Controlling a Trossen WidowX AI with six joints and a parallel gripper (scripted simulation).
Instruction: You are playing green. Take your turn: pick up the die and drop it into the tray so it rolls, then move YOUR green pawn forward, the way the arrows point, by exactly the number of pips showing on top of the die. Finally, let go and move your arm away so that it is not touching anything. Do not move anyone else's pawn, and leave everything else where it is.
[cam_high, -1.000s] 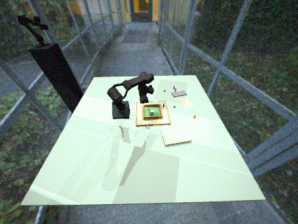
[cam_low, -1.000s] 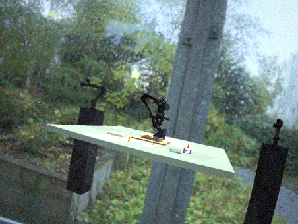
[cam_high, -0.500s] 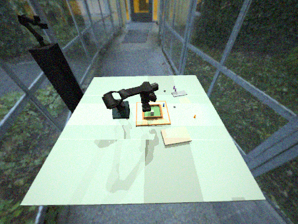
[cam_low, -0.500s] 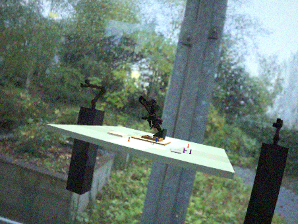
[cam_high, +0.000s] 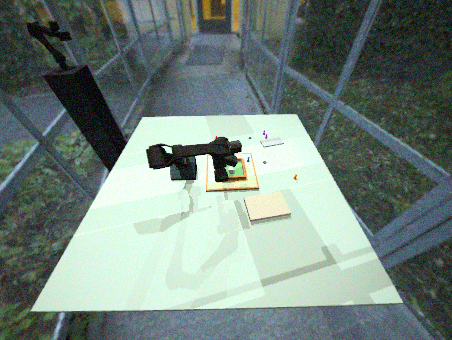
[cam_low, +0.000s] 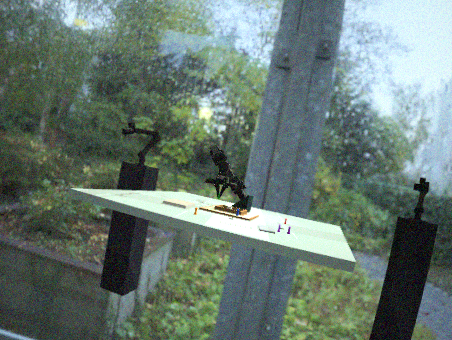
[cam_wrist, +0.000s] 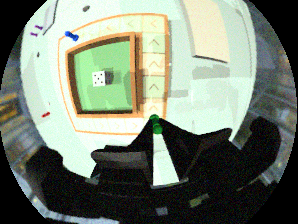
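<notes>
The die lies 60 mm ahead of my gripper tip, 90 mm to the left of it and 50 mm below it. Round my gripper tip: tan slab 220 mm ahead, 150 mm to the right, 60 mm below; blue pawn 180 mm ahead, 170 mm to the left, 50 mm below; green pawn 10 mm above.
</notes>
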